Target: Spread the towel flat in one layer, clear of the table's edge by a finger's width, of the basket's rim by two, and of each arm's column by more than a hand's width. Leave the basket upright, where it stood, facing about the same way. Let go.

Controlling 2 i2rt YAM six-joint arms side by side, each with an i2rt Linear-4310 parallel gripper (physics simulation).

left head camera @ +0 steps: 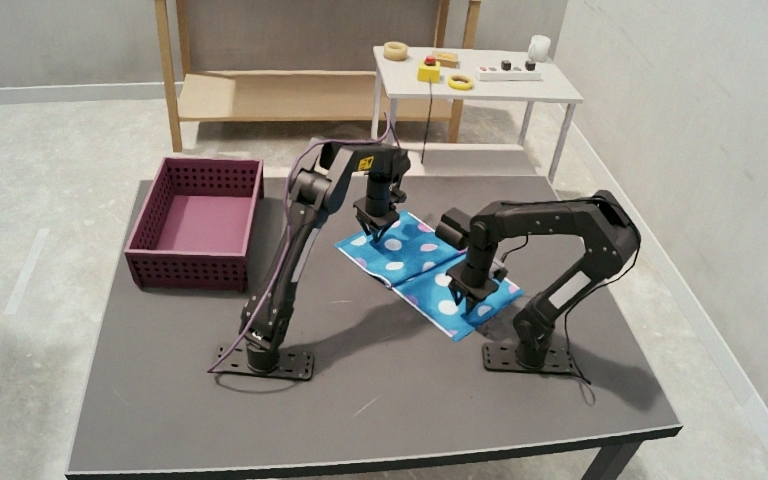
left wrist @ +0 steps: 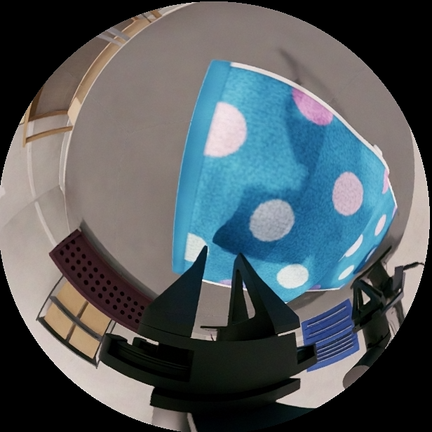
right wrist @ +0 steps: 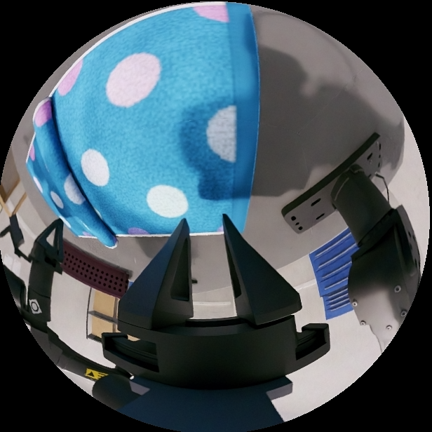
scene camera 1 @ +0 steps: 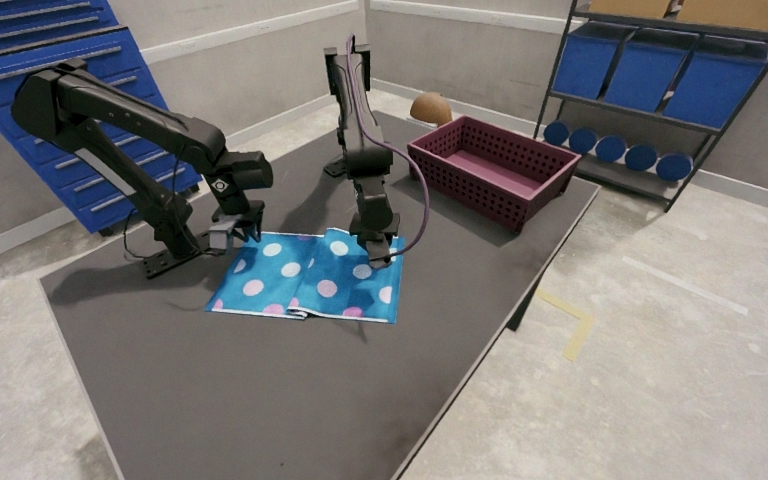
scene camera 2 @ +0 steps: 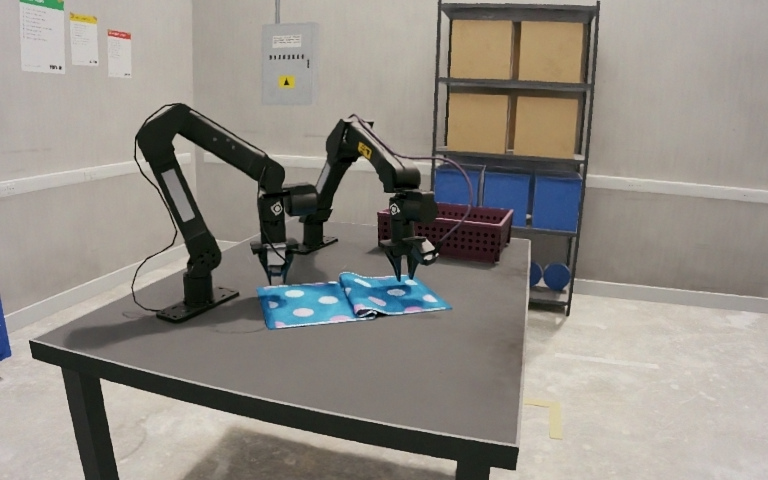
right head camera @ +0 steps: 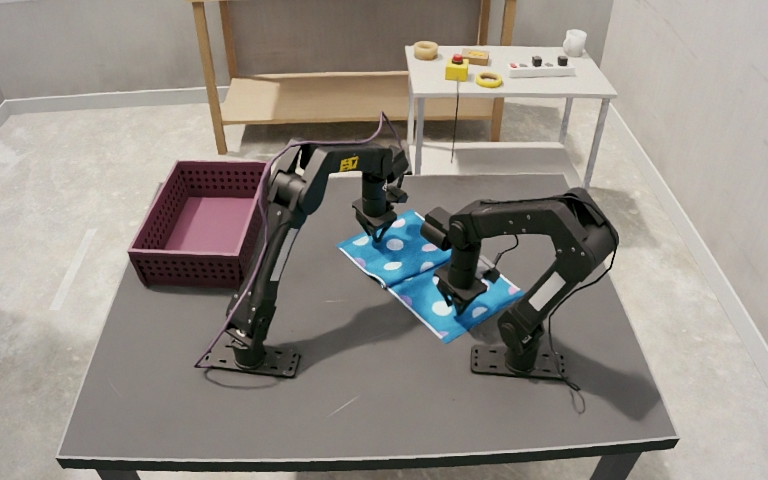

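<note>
The blue towel with white and pink dots (left head camera: 424, 297) (right head camera: 419, 294) (scene camera 1: 269, 266) (scene camera 2: 317, 311) (left wrist: 260, 175) (right wrist: 150, 125) lies mostly flat, with a raised fold across its middle. The maroon basket (left head camera: 186, 253) (right head camera: 184, 252) (scene camera 2: 453, 240) stands upright and empty, apart from the towel. My left gripper (left head camera: 372, 238) (right head camera: 376, 240) (scene camera 2: 405, 278) (left wrist: 221, 253) is narrowly open and empty, low over the towel's far-left part in the left head view. My right gripper (left head camera: 463, 310) (right head camera: 459, 313) (scene camera 2: 277, 281) (right wrist: 204, 220) is narrowly open and empty, low over its near-right part. Contact with the cloth is unclear.
The left arm's column (left head camera: 262, 359) and the right arm's column (left head camera: 532, 353) stand on the grey table (left head camera: 169, 407). The right column is near the towel's near-right end. A purple cable (scene camera 1: 425, 198) loops beside the left arm. A white side table (left head camera: 481, 93) stands behind.
</note>
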